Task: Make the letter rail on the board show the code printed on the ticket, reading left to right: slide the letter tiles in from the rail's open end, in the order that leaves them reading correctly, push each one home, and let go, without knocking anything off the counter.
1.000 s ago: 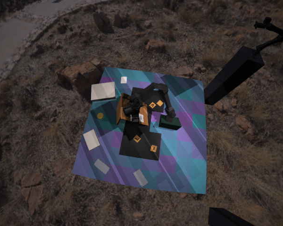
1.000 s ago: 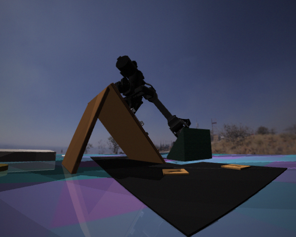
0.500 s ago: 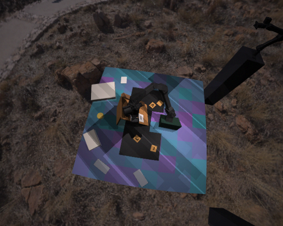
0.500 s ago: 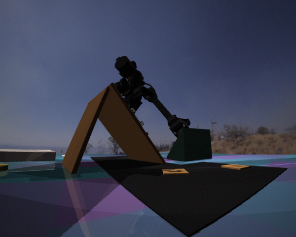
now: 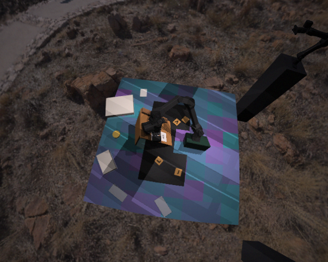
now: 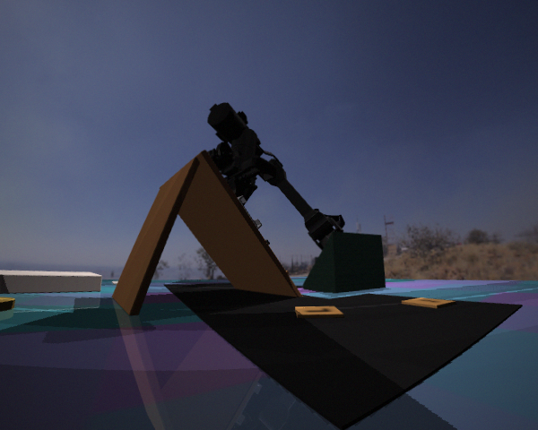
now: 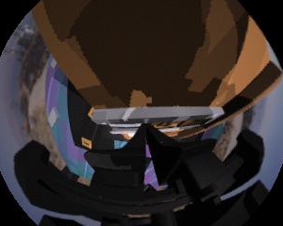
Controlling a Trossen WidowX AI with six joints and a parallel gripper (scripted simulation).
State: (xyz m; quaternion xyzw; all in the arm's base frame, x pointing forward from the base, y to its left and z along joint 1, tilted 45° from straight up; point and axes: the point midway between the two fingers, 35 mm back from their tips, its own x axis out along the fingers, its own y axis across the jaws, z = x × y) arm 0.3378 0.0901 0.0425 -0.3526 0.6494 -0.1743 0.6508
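My gripper tip is now 8 cm above the white ticket, 6 cm past it and 2 cm to the left of it. The rest, counted from my gripper tip: letter tile 3 cm to the right, 1 cm ahead; then black mat 17 cm below, 14 cm behind, 3 cm to the right; then yellow disc 37 cm ahead, 16 cm below, 2 cm to the left.
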